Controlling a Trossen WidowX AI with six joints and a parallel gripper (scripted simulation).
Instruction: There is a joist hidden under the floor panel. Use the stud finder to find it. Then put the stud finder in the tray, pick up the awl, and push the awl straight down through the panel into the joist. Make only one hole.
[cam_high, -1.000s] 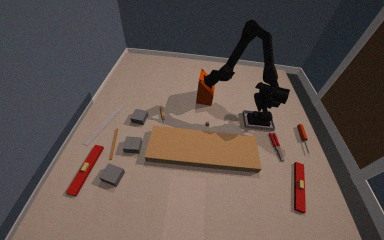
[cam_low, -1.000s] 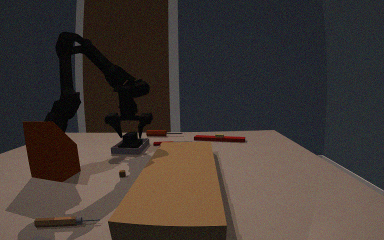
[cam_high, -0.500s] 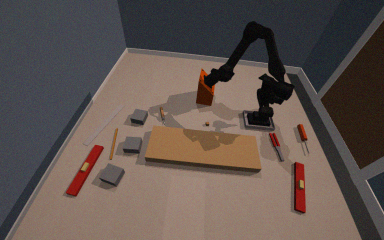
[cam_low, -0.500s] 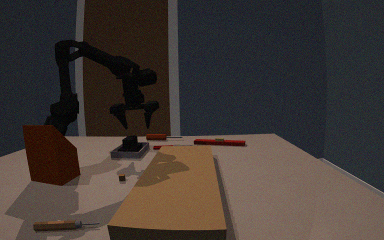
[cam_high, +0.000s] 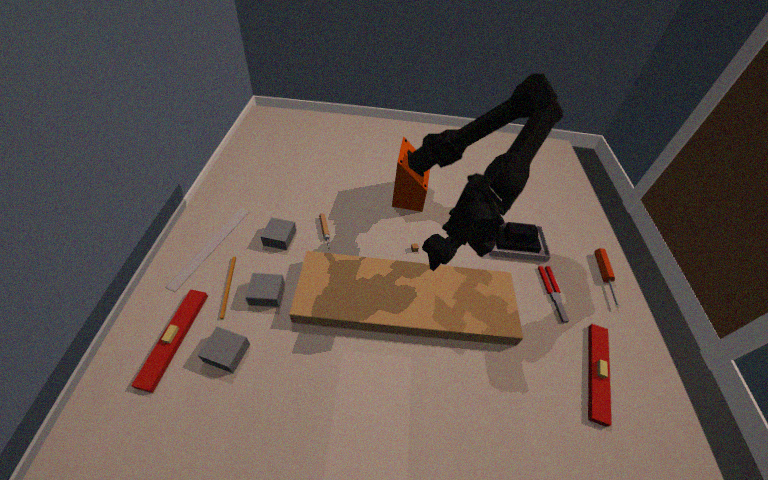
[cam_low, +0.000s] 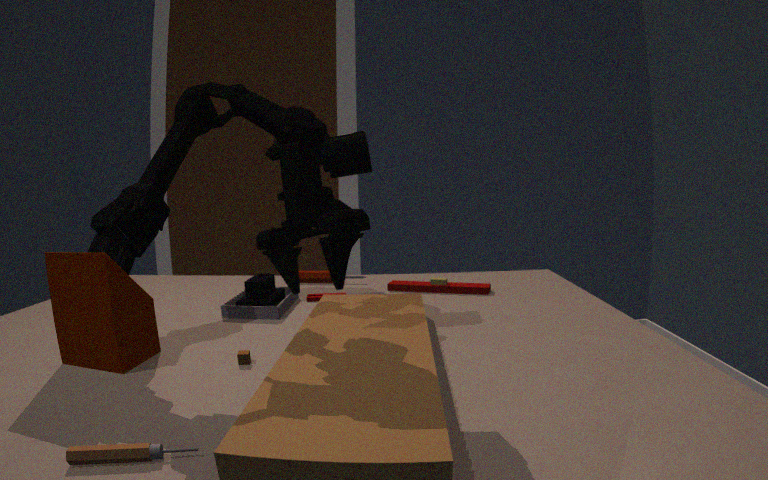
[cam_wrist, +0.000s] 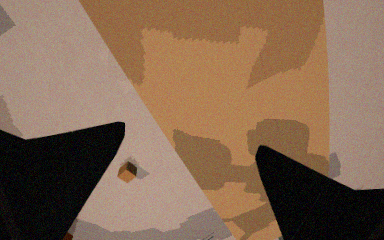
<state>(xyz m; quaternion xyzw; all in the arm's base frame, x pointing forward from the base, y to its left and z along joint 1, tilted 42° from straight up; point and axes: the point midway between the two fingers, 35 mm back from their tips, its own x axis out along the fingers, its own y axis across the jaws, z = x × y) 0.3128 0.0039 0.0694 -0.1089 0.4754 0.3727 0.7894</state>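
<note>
Now: gripper tip 29 cm to the left of the awl, 14 cm past it and 8 cm above it. Round my gripper tip: grey tray 25 cm to the left, 14 cm behind, 8 cm below; stud finder 27 cm to the left, 14 cm behind, 4 cm below; small cube 10 cm behind, 8 cm below, 4 cm to the right.
</note>
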